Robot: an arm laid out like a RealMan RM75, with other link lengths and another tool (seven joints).
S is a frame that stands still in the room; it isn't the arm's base.
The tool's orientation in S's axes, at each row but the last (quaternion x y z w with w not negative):
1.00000, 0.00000, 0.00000, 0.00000
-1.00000, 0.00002, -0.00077, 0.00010
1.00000, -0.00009, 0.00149, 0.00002
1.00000, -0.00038, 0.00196, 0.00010
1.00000, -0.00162, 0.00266, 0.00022
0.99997, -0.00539, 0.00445, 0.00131
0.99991, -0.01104, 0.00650, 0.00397
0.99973, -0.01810, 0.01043, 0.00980
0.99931, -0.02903, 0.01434, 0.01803
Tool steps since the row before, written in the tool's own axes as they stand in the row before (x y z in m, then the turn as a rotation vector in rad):
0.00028, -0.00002, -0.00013, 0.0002, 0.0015, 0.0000
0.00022, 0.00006, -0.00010, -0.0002, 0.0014, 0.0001
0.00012, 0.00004, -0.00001, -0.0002, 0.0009, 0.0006
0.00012, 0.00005, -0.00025, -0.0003, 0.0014, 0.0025
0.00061, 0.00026, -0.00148, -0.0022, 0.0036, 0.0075
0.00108, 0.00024, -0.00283, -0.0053, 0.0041, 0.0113
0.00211, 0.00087, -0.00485, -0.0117, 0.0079, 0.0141
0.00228, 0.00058, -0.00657, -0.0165, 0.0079, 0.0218
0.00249, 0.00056, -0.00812, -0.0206, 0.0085, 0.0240
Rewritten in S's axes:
0.00028, 0.00002, 0.00013, 0.0002, -0.0015, 0.0000
0.00022, -0.00006, 0.00010, -0.0002, -0.0014, -0.0001
0.00012, -0.00004, 0.00001, -0.0002, -0.0009, -0.0006
0.00012, -0.00005, 0.00025, -0.0003, -0.0014, -0.0025
0.00060, -0.00026, 0.00148, -0.0022, -0.0036, -0.0075
0.00105, -0.00024, 0.00284, -0.0052, -0.0041, -0.0113
0.00203, -0.00088, 0.00488, -0.0117, -0.0078, -0.0142
0.00212, -0.00053, 0.00663, -0.0163, -0.0077, -0.0220
0.00223, -0.00040, 0.00821, -0.0204, -0.0082, -0.0243

